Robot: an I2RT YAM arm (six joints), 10 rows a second.
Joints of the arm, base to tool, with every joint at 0 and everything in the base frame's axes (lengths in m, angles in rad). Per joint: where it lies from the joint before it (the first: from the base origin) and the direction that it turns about. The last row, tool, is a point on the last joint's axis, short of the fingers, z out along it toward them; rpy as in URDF.
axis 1: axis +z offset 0 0 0.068
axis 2: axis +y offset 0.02 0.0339 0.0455
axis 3: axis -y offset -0.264 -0.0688 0
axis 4: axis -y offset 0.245 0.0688 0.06
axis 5: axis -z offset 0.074 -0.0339 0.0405
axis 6: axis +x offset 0.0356 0 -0.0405
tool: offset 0 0 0 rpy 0 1.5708 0
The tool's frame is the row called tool.
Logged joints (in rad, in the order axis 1, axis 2, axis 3, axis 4, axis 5, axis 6), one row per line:
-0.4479 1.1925 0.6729 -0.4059 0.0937 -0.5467
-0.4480 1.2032 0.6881 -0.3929 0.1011 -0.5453
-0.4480 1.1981 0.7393 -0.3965 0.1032 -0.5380
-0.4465 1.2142 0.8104 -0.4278 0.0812 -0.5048
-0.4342 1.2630 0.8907 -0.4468 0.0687 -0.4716
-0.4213 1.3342 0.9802 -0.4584 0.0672 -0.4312
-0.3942 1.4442 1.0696 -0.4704 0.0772 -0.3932
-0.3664 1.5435 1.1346 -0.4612 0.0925 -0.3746
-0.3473 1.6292 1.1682 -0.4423 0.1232 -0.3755
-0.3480 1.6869 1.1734 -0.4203 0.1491 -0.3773
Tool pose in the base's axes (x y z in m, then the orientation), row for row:
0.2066 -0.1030 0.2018 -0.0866 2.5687 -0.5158
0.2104 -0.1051 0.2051 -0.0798 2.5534 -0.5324
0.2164 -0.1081 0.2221 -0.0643 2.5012 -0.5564
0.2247 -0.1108 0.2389 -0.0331 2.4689 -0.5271
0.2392 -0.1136 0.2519 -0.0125 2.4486 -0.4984
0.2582 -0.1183 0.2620 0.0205 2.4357 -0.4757
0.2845 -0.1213 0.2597 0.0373 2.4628 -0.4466
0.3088 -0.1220 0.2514 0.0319 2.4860 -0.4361
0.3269 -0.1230 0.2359 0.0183 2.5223 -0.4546
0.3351 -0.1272 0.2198 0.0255 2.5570 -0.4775
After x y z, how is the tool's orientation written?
As a rotation vector, in radians.
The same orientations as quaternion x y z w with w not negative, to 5 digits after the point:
-0.03192 0.94694 -0.19015 0.25717
-0.02950 0.94407 -0.19684 0.26290
-0.02404 0.93530 -0.20806 0.28521
-0.01249 0.93174 -0.19892 0.30355
-0.00475 0.92973 -0.18924 0.31587
0.00781 0.92850 -0.18134 0.32394
0.01415 0.93415 -0.16940 0.31378
0.01204 0.93832 -0.16460 0.30383
0.00684 0.94322 -0.17000 0.28528
0.00945 0.94731 -0.17690 0.26686

